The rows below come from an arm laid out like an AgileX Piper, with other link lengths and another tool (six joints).
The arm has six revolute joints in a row. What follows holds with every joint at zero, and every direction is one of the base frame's.
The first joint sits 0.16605 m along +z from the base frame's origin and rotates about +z.
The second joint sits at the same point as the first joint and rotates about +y.
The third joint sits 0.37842 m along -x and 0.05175 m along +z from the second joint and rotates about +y.
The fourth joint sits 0.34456 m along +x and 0.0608 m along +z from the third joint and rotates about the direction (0.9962, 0, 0.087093).
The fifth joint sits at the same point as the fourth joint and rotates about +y.
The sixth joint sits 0.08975 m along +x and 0.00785 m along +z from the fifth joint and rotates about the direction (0.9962, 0, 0.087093).
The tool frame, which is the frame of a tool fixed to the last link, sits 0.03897 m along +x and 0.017 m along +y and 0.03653 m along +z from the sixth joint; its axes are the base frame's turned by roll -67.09, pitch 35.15 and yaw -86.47 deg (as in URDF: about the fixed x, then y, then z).
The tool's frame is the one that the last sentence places.
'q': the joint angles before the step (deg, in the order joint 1, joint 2, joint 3, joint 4, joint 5, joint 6). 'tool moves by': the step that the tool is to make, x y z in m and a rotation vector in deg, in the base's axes. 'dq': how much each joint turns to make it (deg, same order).
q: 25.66, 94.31, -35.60, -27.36, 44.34, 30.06
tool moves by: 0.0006, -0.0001, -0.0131, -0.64, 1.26, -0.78
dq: 0.01, 2.30, 0.00, -0.23, -0.56, 1.20
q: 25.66, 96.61, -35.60, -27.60, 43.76, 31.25
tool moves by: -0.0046, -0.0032, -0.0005, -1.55, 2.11, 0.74
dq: 0.00, -0.01, 0.00, 0.32, 2.28, -1.70
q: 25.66, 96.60, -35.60, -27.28, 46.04, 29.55
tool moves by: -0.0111, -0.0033, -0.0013, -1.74, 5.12, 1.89
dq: 0.00, 0.00, 0.01, 2.21, 4.12, -5.10
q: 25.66, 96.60, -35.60, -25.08, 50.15, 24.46
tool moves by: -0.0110, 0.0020, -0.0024, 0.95, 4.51, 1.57
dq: -0.01, 0.00, 0.26, 3.72, 1.85, -5.51
